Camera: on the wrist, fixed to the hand. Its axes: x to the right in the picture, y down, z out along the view.
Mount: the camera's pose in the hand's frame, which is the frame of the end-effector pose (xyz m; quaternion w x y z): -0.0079 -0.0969 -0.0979 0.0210 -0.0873 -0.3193 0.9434
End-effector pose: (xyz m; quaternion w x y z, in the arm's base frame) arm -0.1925 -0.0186 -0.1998 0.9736 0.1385 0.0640 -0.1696
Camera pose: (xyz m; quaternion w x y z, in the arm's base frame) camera -0.2412 -0.0752 -0.3158 0.2130 -0.0759 -0.4254 0.8763
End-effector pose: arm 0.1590 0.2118 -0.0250 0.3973 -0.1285 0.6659 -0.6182
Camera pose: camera 0.0658 0.2680 0.0598 0.7930 0.3934 0.0623 0.4610
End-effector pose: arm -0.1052 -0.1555 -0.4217 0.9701 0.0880 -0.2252 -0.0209
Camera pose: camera -0.0692 -0.2344 -0.5290 0.0241 0.3020 0.3957 -0.8670
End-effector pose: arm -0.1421 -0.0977 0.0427 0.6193 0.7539 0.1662 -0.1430
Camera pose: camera -0.1897 0.0150 -0.0211 0.2668 0.0729 -0.8930 0.3550
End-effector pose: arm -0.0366 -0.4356 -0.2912 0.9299 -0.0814 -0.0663 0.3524
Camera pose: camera 0.0377 -0.5227 -0.3683 0.3412 0.0329 0.2523 -0.9049
